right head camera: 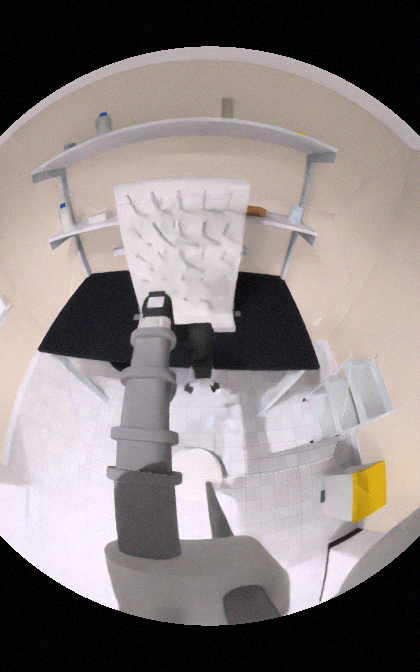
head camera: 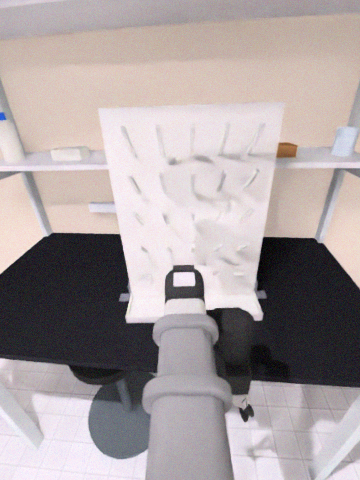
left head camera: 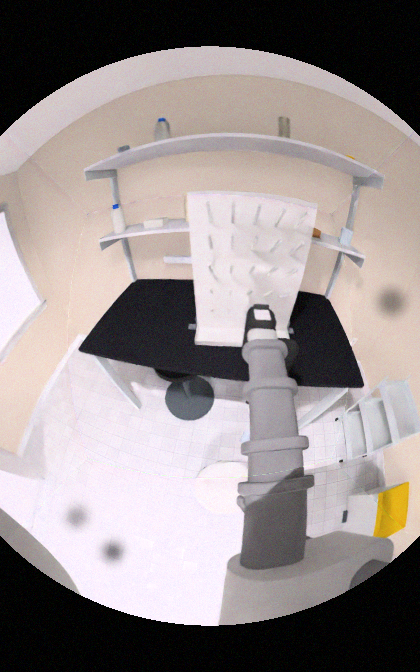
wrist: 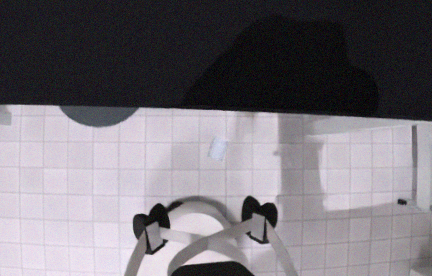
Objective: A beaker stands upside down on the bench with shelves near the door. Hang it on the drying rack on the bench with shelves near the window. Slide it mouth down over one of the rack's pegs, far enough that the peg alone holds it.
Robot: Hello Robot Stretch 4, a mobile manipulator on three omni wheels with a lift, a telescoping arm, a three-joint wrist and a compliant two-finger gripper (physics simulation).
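Places are measured from the robot's base along level axes (x ahead, y left, z up), in metres.
Pixels of known places: gripper, fingertip midpoint: (head camera: pixel 225 417) (wrist: pixel 205 215).
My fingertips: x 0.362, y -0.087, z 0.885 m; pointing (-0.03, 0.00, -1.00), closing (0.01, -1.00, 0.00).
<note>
Ahead of a thing's pixels: the offset from my fingertips to its top centre. "*": to the spot under its first point. Level surfaces: height alone.
The white drying rack (head camera: pixel 272 117) (left head camera: pixel 195 300) (right head camera: pixel 242 187) stands upright on the black bench @(dz +0.001 m) (head camera: pixel 65 300) (left head camera: pixel 140 320) (right head camera: pixel 90 320), its pegs facing me. My gripper (right head camera: pixel 202 387) (wrist: pixel 205 215) hangs in front of the bench's front edge, below and in front of the rack. Its two fingers stand apart with no beaker between them, so it is open. A small light-blue object @(dx +0.056, dy -0.072, dz -0.843 m) (right head camera: pixel 210 422) (wrist: pixel 217 149), which looks like the beaker, lies on the tiled floor below, apart from the fingers; it seems to be on its side. The arm hides most of the gripper in the left head view.
A stool (head camera: pixel 120 420) (left head camera: pixel 190 398) stands partly under the bench at left. A shelf @(dz +0.458 m) (head camera: pixel 60 162) behind the rack holds a blue-capped bottle @(* dx +0.725, dy +0.754, dz +0.539 m) (head camera: pixel 10 140), a brown block @(* dx +0.616, dy -0.293, dz +0.482 m) (head camera: pixel 287 150) and a light-blue cup @(* dx +0.619, dy -0.495, dz +0.507 m) (head camera: pixel 345 141). A trolley (right head camera: pixel 350 391) and a yellow-fronted box (right head camera: pixel 369 492) stand at right.
</note>
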